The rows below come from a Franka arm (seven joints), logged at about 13 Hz.
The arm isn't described. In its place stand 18 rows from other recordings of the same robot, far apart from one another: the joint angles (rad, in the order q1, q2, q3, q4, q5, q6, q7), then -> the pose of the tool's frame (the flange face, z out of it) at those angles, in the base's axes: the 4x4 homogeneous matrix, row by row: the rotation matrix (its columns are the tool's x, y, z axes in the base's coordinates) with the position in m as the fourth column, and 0 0 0 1 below.
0.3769, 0.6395, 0.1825, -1.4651, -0.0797, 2.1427, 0.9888 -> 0.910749 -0.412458 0.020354 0.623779; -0.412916 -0.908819 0.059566 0.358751; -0.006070 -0.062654 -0.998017 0.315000; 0 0 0 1
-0.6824, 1.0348, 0.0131, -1.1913, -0.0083, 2.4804, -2.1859 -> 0.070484 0.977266 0.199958 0.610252; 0.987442 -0.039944 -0.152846 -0.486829; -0.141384 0.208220 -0.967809 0.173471; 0 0 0 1
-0.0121, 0.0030, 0.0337, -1.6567, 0.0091, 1.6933, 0.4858 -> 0.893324 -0.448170 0.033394 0.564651; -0.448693 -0.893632 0.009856 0.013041; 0.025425 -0.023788 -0.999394 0.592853; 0 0 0 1
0.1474, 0.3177, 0.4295, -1.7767, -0.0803, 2.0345, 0.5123 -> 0.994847 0.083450 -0.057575 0.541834; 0.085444 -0.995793 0.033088 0.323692; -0.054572 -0.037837 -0.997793 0.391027; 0 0 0 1
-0.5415, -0.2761, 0.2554, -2.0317, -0.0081, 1.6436, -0.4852 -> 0.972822 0.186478 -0.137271 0.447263; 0.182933 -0.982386 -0.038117 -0.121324; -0.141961 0.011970 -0.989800 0.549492; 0 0 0 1
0.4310, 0.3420, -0.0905, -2.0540, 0.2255, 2.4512, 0.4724 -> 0.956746 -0.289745 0.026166 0.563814; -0.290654 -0.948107 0.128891 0.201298; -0.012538 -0.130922 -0.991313 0.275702; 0 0 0 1
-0.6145, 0.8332, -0.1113, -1.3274, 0.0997, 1.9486, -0.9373 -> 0.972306 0.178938 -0.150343 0.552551; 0.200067 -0.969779 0.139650 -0.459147; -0.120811 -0.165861 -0.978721 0.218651; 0 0 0 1
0.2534, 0.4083, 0.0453, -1.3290, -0.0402, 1.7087, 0.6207 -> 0.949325 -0.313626 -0.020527 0.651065; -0.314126 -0.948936 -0.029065 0.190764; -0.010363 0.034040 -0.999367 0.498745; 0 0 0 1
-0.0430, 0.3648, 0.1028, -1.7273, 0.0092, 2.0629, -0.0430 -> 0.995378 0.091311 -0.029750 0.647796; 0.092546 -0.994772 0.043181 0.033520; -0.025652 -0.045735 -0.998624 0.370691; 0 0 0 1
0.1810, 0.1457, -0.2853, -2.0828, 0.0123, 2.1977, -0.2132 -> 0.994176 0.104079 -0.027949 0.563599; 0.103293 -0.994251 -0.028209 -0.055912; -0.030724 0.025158 -0.999211 0.357821; 0 0 0 1
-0.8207, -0.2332, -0.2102, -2.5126, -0.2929, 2.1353, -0.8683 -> 0.972139 0.020840 -0.233478 0.209246; 0.022507 -0.999737 0.004478 -0.370760; -0.233323 -0.009608 -0.972352 0.352393; 0 0 0 1
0.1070, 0.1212, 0.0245, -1.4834, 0.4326, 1.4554, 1.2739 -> 0.385159 -0.901107 -0.199147 0.566873; -0.809260 -0.433515 0.396437 0.123312; -0.443565 0.008471 -0.896202 0.598173; 0 0 0 1
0.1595, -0.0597, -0.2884, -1.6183, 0.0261, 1.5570, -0.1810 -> 0.998597 0.052935 0.001484 0.530336; 0.052821 -0.997668 0.043220 -0.070751; 0.003768 -0.043081 -0.999064 0.632122; 0 0 0 1
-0.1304, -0.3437, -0.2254, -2.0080, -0.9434, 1.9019, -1.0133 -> 0.642623 0.766122 0.009632 0.421800; 0.496067 -0.406455 -0.767275 -0.237996; -0.583911 0.497847 -0.641246 0.642017; 0 0 0 1
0.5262, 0.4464, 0.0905, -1.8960, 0.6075, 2.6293, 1.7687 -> -0.063124 -0.992570 0.104022 0.544972; -0.884117 0.103969 0.455551 0.364169; -0.462981 -0.063211 -0.884111 0.293495; 0 0 0 1
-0.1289, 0.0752, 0.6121, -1.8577, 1.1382, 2.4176, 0.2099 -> 0.921515 -0.296195 0.251154 0.551739; -0.361177 -0.416055 0.834535 0.283510; -0.142691 -0.859748 -0.490380 0.540510; 0 0 0 1
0.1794, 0.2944, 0.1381, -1.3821, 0.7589, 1.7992, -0.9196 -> 0.481587 0.873673 -0.069068 0.616751; 0.637363 -0.295053 0.711837 0.249100; 0.601534 -0.386833 -0.698940 0.584442; 0 0 0 1
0.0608, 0.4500, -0.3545, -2.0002, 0.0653, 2.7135, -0.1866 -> 0.961195 -0.127585 0.244596 0.610164; -0.082255 -0.978845 -0.187340 -0.174574; 0.263323 0.159951 -0.951355 0.274631; 0 0 0 1
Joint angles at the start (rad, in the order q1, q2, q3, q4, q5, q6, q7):
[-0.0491, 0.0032, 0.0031, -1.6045, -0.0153, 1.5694, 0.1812]
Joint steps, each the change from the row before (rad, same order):
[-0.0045, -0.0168, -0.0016, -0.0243, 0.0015, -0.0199, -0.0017]
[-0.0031, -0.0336, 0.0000, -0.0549, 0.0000, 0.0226, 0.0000]
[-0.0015, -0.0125, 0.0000, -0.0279, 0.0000, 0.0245, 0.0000]
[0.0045, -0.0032, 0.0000, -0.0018, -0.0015, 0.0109, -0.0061]
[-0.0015, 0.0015, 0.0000, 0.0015, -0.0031, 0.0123, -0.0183]
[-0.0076, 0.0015, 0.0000, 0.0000, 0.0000, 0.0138, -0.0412]
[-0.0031, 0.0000, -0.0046, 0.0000, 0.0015, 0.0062, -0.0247]
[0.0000, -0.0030, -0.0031, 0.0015, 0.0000, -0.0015, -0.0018]
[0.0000, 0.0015, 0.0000, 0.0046, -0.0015, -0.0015, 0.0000]
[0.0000, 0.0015, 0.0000, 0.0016, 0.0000, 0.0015, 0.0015]
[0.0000, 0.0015, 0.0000, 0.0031, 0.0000, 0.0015, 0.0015]
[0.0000, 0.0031, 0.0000, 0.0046, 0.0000, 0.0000, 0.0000]
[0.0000, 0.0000, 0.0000, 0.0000, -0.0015, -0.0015, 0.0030]
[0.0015, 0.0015, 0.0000, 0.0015, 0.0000, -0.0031, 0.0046]
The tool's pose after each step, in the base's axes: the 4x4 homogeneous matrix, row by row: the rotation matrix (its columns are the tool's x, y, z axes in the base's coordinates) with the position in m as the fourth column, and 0 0 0 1 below. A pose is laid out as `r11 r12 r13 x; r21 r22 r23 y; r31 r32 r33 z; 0 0 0 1`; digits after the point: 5 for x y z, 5 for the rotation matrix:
0.97128 -0.22854 -0.06628 0.54545; -0.22970 -0.97321 -0.01038 -0.02994; -0.06213 0.02531 -0.99775 0.60293; 0 0 0 1
0.97071 -0.23129 -0.06502 0.53612; -0.23242 -0.97256 -0.01030 -0.03108; -0.06085 0.02511 -0.99783 0.59722; 0 0 0 1
0.97095 -0.23264 -0.05596 0.53393; -0.23358 -0.97228 -0.01073 -0.03173; -0.05191 0.02349 -0.99838 0.59279; 0 0 0 1
0.97399 -0.22234 -0.04372 0.53433; -0.22309 -0.97471 -0.01312 -0.02948; -0.03970 0.02253 -0.99896 0.59455; 0 0 0 1
0.97809 -0.20577 -0.03163 0.53611; -0.20636 -0.97833 -0.01680 -0.03068; -0.02749 0.02295 -0.99936 0.59550; 0 0 0 1
0.98476 -0.17281 -0.01948 0.53775; -0.17314 -0.98474 -0.01729 -0.03485; -0.01620 0.02040 -0.99966 0.59587; 0 0 0 1
0.98764 -0.15616 -0.01331 0.53815; -0.15637 -0.98757 -0.01579 -0.03894; -0.01068 0.01768 -0.99979 0.59640; 0 0 0 1
0.98746 -0.15752 -0.01035 0.53715; -0.15767 -0.98737 -0.01577 -0.04060; -0.00774 0.01720 -0.99982 0.59860; 0 0 0 1
0.98749 -0.15746 -0.00886 0.53763; -0.15760 -0.98735 -0.01739 -0.04079; -0.00601 0.01856 -0.99981 0.59986; 0 0 0 1
0.98726 -0.15895 -0.00727 0.53827; -0.15905 -0.98711 -0.01751 -0.04083; -0.00439 0.01844 -0.99982 0.59994; 0 0 0 1
0.98703 -0.16046 -0.00418 0.53900; -0.16051 -0.98688 -0.01774 -0.04088; -0.00128 0.01818 -0.99983 0.60074; 0 0 0 1
0.98703 -0.16049 -0.00268 0.54006; -0.16051 -0.98687 -0.01787 -0.04095; 0.00022 0.01806 -0.99984 0.60125; 0 0 0 1
0.98656 -0.16334 -0.00428 0.53989; -0.16339 -0.98637 -0.01925 -0.04109; -0.00108 0.01969 -0.99981 0.60112; 0 0 0 1
0.98603 -0.16640 -0.00735 0.54010; -0.16651 -0.98586 -0.01905 -0.04030; -0.00407 0.02001 -0.99979 0.60075; 0 0 0 1

